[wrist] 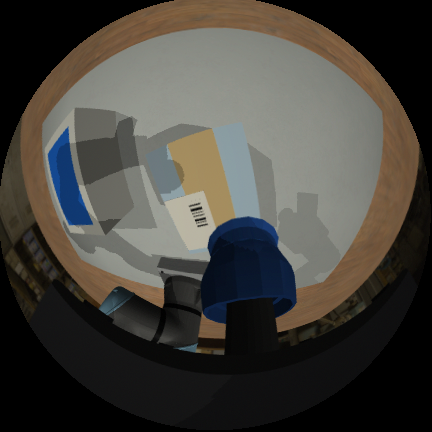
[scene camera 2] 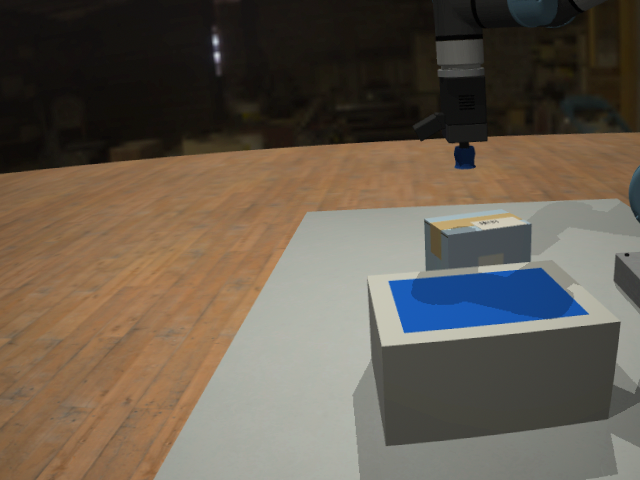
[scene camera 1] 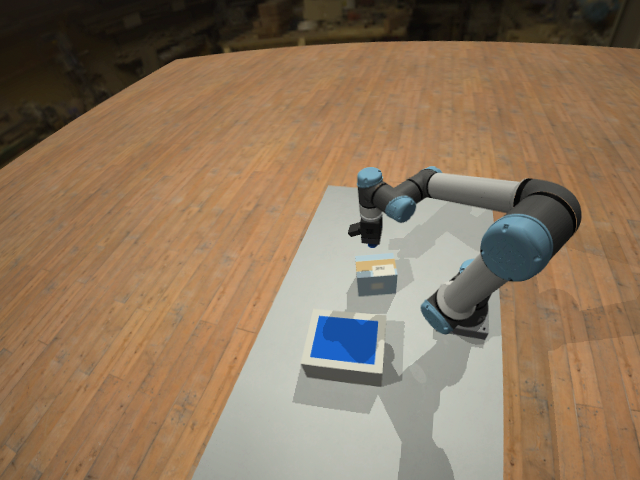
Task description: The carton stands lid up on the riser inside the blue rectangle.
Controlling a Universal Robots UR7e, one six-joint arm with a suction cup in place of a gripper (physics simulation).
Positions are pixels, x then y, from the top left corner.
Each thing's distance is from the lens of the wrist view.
my suction cup [wrist: 245, 262]: 4 cm
carton [wrist: 206, 178]: 14 cm
riser [wrist: 83, 161]: 27 cm
The marked spots on the carton and my suction cup are 11 cm apart.
